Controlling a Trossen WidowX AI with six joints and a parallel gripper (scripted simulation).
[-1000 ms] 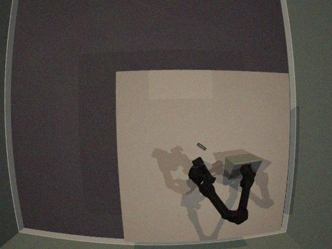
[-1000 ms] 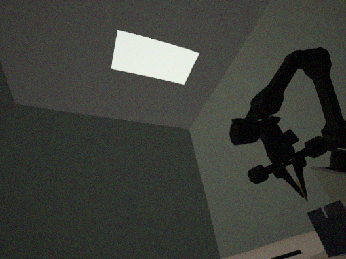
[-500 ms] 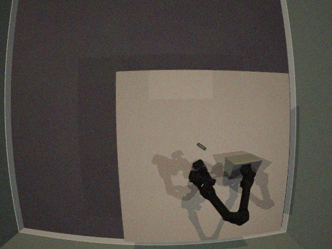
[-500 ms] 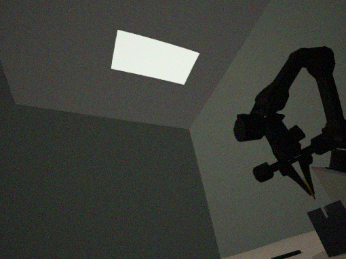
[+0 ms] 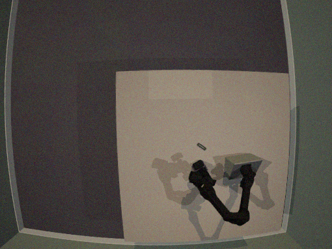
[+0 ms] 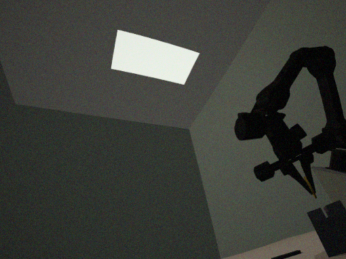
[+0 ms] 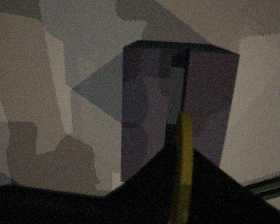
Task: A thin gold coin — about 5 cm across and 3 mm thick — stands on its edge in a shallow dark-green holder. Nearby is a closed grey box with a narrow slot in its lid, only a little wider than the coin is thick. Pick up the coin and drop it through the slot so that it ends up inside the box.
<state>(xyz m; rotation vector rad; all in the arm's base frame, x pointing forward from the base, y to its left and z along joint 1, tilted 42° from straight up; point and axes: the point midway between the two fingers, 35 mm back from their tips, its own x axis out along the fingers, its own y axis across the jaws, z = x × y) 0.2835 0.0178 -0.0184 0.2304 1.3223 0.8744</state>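
Now: gripper tip 1 cm below the gold coin.
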